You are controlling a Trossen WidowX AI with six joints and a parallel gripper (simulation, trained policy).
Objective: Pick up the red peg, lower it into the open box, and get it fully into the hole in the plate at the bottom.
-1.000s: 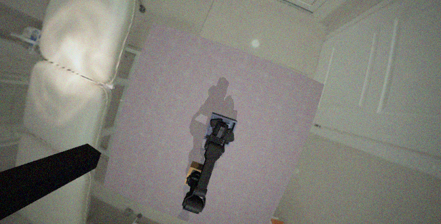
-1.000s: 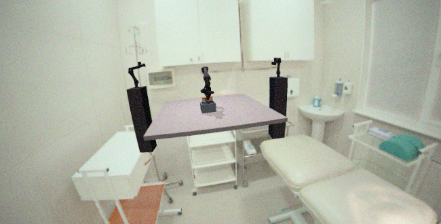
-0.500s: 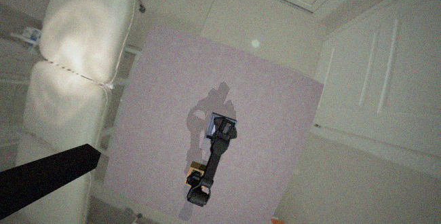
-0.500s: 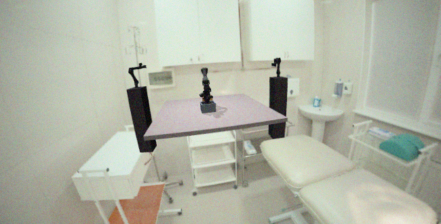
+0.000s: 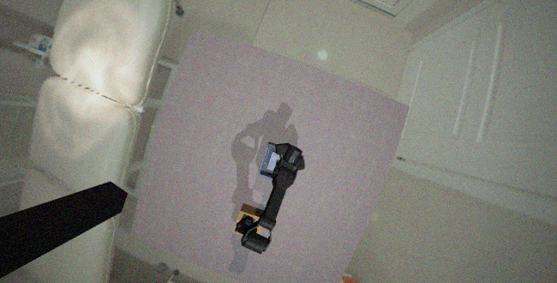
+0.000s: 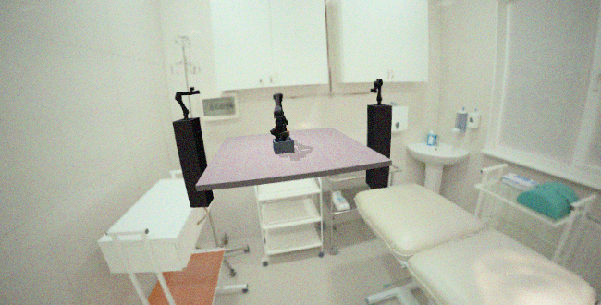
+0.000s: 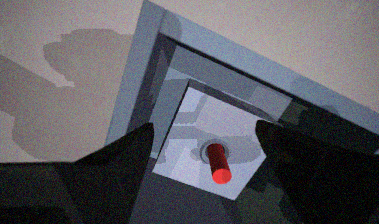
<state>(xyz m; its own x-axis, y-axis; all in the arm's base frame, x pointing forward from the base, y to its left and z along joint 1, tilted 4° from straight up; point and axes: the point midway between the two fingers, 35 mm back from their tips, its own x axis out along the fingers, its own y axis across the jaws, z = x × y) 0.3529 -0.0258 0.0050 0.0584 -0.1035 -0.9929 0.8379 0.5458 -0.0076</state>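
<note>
Right now my gripper tip is 3 cm past the red peg, 3 cm above it and 2 cm to the right of it. Round my gripper tip: grey box 5 cm below, 3 cm behind, 2 cm to the left.
</note>
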